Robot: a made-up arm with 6 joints.
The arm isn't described. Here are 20 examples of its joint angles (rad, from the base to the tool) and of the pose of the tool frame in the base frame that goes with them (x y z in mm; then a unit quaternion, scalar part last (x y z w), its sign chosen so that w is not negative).
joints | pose
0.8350 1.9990 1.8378 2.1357 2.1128 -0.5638 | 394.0 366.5 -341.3 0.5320 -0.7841 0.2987 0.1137
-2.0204 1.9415 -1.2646 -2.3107 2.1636 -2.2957 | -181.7 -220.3 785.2 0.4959 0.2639 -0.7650 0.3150
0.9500 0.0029 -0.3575 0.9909 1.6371 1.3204 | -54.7 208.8 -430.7 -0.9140 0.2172 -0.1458 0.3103
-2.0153 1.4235 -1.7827 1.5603 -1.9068 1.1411 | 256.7 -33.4 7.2 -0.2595 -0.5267 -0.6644 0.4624
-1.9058 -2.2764 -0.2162 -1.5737 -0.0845 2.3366 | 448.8 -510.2 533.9 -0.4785 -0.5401 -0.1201 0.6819
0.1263 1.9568 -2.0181 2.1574 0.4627 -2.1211 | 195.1 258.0 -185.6 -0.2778 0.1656 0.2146 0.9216
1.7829 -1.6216 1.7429 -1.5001 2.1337 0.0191 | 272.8 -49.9 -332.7 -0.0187 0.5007 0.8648 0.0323
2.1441 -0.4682 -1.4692 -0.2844 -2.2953 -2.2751 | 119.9 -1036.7 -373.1 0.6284 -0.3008 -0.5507 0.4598
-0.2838 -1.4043 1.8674 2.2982 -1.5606 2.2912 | 371.5 874.2 693.8 -0.0599 0.9543 0.2761 0.0971
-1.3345 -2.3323 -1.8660 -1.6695 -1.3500 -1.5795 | 35.9 818.7 1221.4 0.5921 -0.1631 0.6786 0.4028
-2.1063 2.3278 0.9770 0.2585 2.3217 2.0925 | 278.8 -201.6 765.2 0.0609 0.5287 -0.2416 0.8114
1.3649 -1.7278 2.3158 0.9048 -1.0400 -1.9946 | -538.7 347.0 -499.0 0.2131 0.8329 -0.4615 0.2187
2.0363 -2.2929 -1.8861 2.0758 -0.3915 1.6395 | 440.6 -27.4 3.4 0.2638 -0.9550 -0.0064 0.1352
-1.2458 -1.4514 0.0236 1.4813 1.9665 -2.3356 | -204.4 401.8 692.9 -0.1333 -0.3145 -0.8703 0.3548
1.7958 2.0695 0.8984 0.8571 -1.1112 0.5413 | 547.5 349.6 -837.8 0.1891 -0.3115 -0.8994 0.2413
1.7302 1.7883 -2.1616 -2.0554 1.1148 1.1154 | 11.6 -327.8 -543.7 -0.2073 0.3080 0.6994 0.6107
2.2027 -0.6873 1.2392 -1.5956 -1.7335 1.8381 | -264.7 226.6 105.7 -0.0432 0.3778 -0.3215 0.8672
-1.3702 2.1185 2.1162 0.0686 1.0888 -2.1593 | 180.1 -261.8 642.4 -0.1716 0.8922 0.4111 0.0741
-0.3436 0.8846 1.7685 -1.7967 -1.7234 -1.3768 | -281.5 -103.1 273.2 -0.1282 0.3187 -0.6282 0.6981
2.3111 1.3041 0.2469 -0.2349 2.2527 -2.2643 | 123.3 -705.2 11.7 -0.2042 0.7487 -0.6072 0.1709
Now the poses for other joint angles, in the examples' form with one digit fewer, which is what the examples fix.
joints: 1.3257 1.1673 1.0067 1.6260 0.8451 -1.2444
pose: 505 232 -416 0.356 -0.638 0.440 0.522
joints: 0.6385 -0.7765 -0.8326 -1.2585 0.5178 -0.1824
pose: -213 747 79 -0.250 0.733 -0.479 0.413
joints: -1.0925 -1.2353 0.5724 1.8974 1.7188 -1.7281
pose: -142 592 603 0.033 -0.042 -0.922 0.383
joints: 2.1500 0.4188 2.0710 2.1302 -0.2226 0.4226
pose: 96 -634 -872 0.314 0.280 0.779 0.465
